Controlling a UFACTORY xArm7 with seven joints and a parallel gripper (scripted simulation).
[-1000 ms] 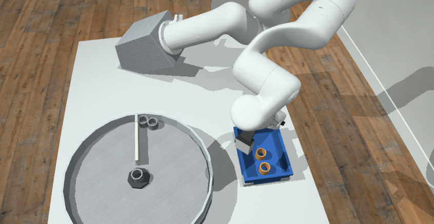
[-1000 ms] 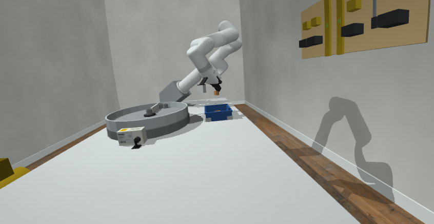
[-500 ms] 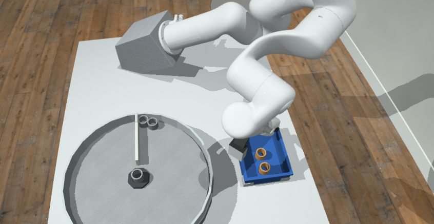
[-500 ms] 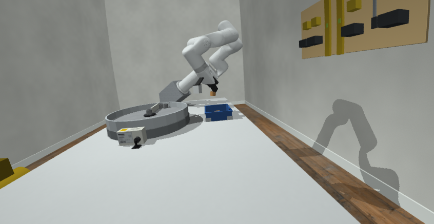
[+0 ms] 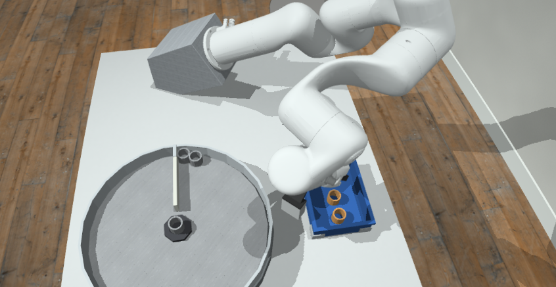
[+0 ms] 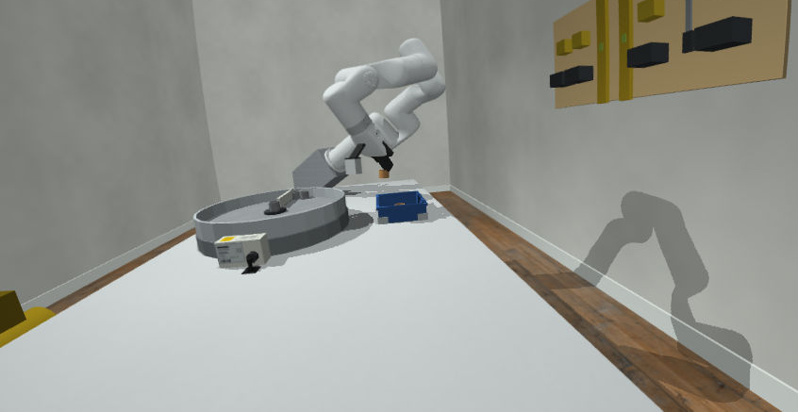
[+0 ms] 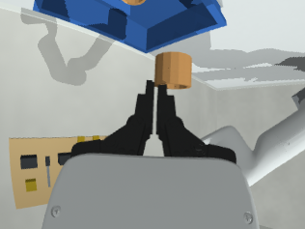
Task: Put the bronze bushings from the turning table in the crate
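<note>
My gripper is now 3 cm to the right of the blue crate and 14 cm above it. From my hand the other things lie so: turning table (13 cm ahead, 33 cm to the right, 11 cm below).
</note>
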